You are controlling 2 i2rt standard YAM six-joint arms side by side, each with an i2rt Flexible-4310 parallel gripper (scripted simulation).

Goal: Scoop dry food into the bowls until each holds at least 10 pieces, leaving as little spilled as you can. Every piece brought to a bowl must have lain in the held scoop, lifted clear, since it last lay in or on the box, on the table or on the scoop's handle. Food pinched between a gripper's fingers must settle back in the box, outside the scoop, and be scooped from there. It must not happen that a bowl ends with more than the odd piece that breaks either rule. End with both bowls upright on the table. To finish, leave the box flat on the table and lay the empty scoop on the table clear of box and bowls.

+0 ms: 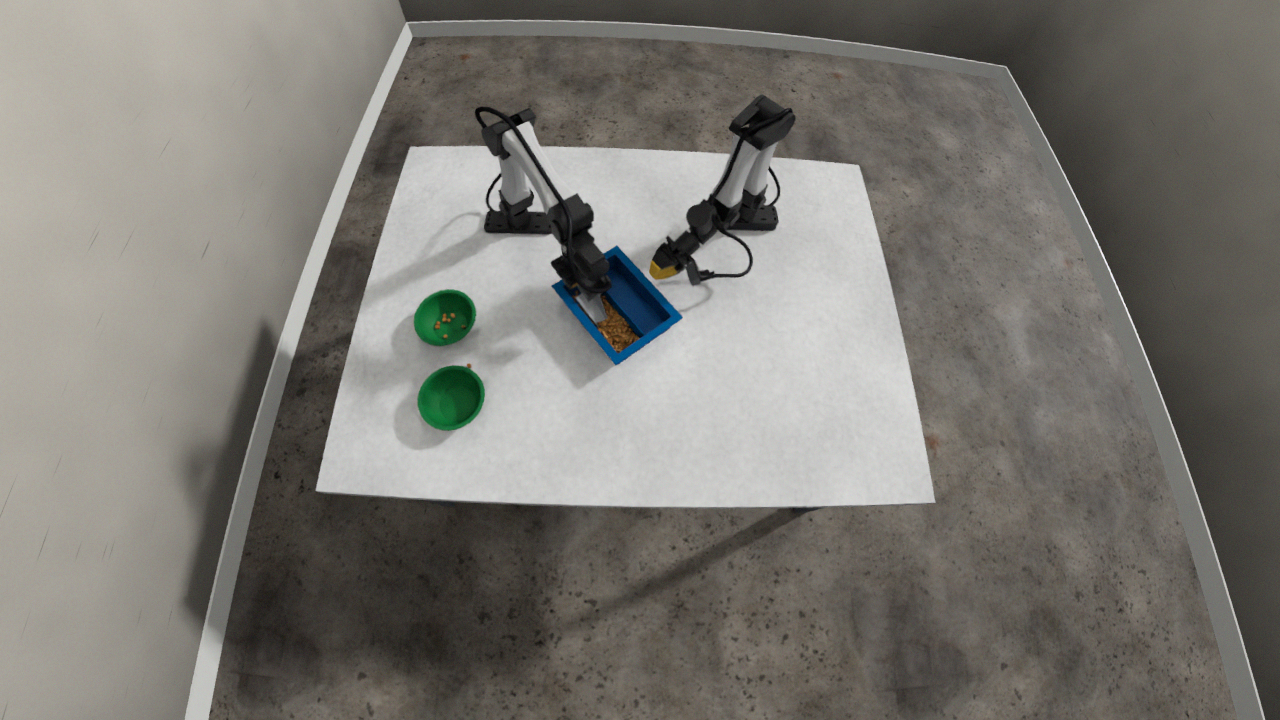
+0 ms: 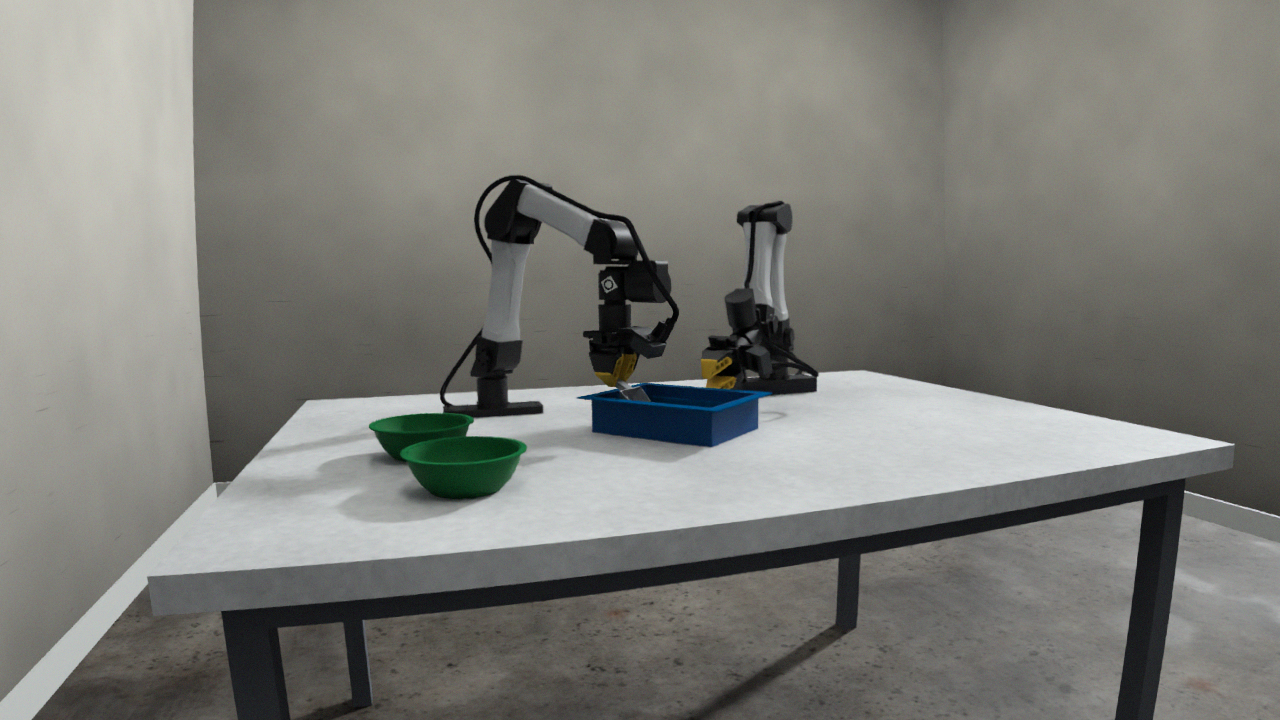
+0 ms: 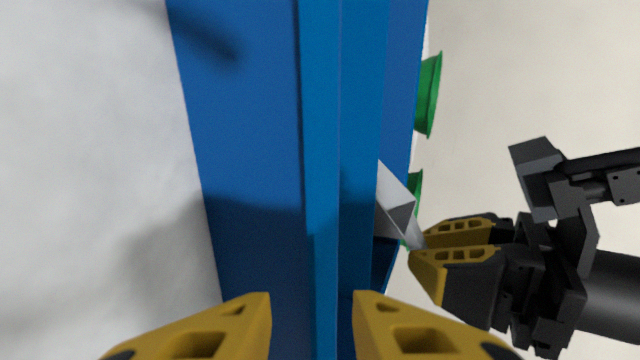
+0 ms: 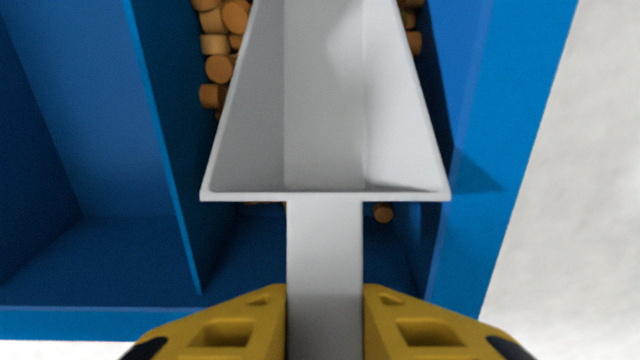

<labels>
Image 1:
left gripper: 652,276
blue box: 642,305
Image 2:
left gripper: 706,384
right gripper: 615,386
blue box: 657,420
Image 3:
left gripper: 311,306
right gripper: 409,251
grey scoop: 400,204
blue box: 288,114
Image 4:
right gripper: 324,298
grey scoop: 323,111
blue box: 99,257
</labels>
